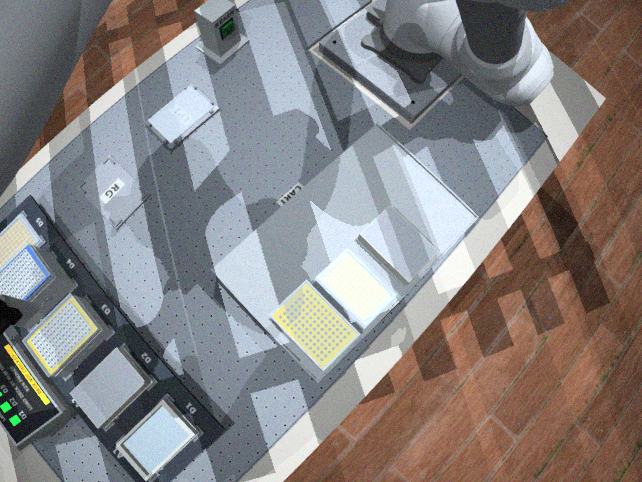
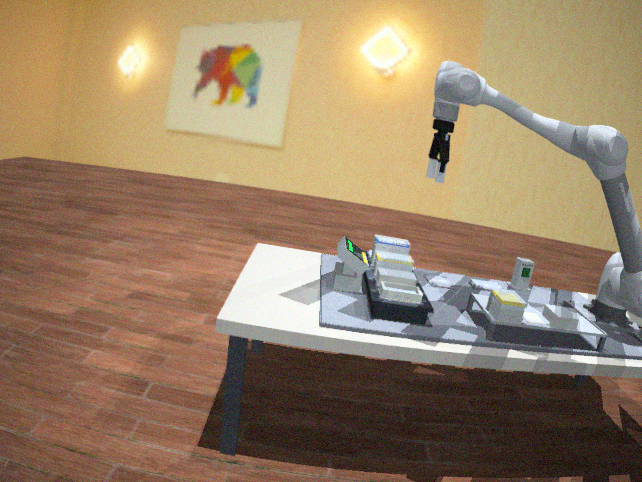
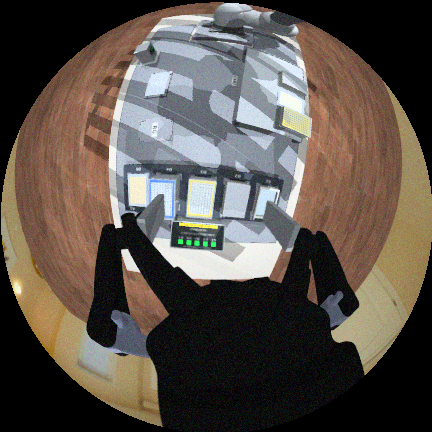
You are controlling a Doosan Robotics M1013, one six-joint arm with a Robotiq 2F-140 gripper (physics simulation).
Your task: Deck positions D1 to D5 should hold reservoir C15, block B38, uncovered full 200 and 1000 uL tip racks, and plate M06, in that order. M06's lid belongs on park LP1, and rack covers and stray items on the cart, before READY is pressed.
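Places are measured from the arm's base along level axes (x down, y back, z left), in millimetres.
Pixels of known places: gripper, fingertip midpoint: (image 2: 434,180) (image 3: 216,207); arm's base at its link origin: (image 1: 410,44) (image 2: 607,315).
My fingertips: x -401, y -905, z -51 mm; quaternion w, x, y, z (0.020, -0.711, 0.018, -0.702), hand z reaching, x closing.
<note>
Ahead of a thing's pixels: the offset from my fingertips to its top centre. "pt": to the spot under its first point.
My gripper (image 2: 436,171) (image 3: 216,207) is open and empty, high above the deck. Along the deck stand the light-blue reservoir {dz +223, dx +330, dy -106 mm} (image 1: 158,438) (image 3: 267,200) at D1, grey block {dz +99, dx +319, dy -95 mm} (image 1: 109,386) (image 3: 236,199) at D2, uncovered yellow-rimmed tip rack {dz -24, dx +290, dy -84 mm} (image 1: 62,334) (image 3: 201,198) at D3, uncovered blue-rimmed tip rack {dz -148, dx +257, dy -73 mm} (image 1: 23,272) (image 3: 162,192) at D4 and pale-orange plate {dz -271, dx +347, dy -62 mm} (image 1: 18,236) (image 3: 138,189) at D5. A translucent lid {dz -226, dx +401, dy +403 mm} (image 1: 181,114) (image 3: 158,83) lies flat on LP1. The cart {dz +255, dx +353, dy +399 mm} (image 1: 274,249) (image 3: 250,110) bears a yellow rack {dz +305, dx +289, dy +231 mm} (image 1: 316,326), a pale-yellow plate {dz +316, dx +343, dy +338 mm} (image 1: 356,286) and a clear cover {dz +328, dx +317, dy +446 mm} (image 1: 399,241).
A status panel {pt dz +6, dx +305, dy -207 mm} (image 1: 31,396) (image 3: 197,235) beside the deck shows several green squares. A grey box {dz -304, dx +289, dy +613 mm} (image 1: 210,36) (image 2: 519,272) (image 3: 145,54) with a green screen stands near the table edge. The RG spot {pt dz -213, dx +411, dy +180 mm} (image 1: 114,189) (image 3: 156,129) lies between deck and LP1. The arm's base stands beyond the cart.
</note>
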